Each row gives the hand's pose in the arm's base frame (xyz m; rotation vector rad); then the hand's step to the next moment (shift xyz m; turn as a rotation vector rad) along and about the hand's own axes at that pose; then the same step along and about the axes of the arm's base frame.
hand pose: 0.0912 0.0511 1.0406 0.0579 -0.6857 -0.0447
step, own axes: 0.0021 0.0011 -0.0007 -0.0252 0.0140 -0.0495
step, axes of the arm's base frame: 0.0021 0.0010 0.0009 0.0122 0.0174 -0.0532
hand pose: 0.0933 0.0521 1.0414 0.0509 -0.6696 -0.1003
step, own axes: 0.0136 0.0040 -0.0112 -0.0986 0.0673 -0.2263
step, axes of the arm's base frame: 0.0179 0.0027 -0.0001 0.0690 0.0810 -0.2327
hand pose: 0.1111 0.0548 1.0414 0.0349 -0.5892 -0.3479
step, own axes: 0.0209 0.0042 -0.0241 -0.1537 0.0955 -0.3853
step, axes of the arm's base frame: 0.0308 -0.0046 -0.0083 0.1226 0.1152 -0.3910
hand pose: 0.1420 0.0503 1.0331 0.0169 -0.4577 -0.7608
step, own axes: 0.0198 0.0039 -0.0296 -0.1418 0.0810 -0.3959
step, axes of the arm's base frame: 0.0271 -0.0148 -0.0182 0.1248 0.0951 -0.3985
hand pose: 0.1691 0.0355 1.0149 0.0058 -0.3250 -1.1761
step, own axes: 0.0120 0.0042 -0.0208 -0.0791 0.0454 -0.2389
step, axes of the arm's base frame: 0.0132 -0.0126 -0.0161 0.0744 0.0502 -0.2395
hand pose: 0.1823 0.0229 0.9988 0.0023 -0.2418 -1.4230
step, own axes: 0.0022 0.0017 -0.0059 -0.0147 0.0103 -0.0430
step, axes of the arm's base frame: 0.0029 -0.0027 -0.0051 0.0154 0.0098 -0.0429
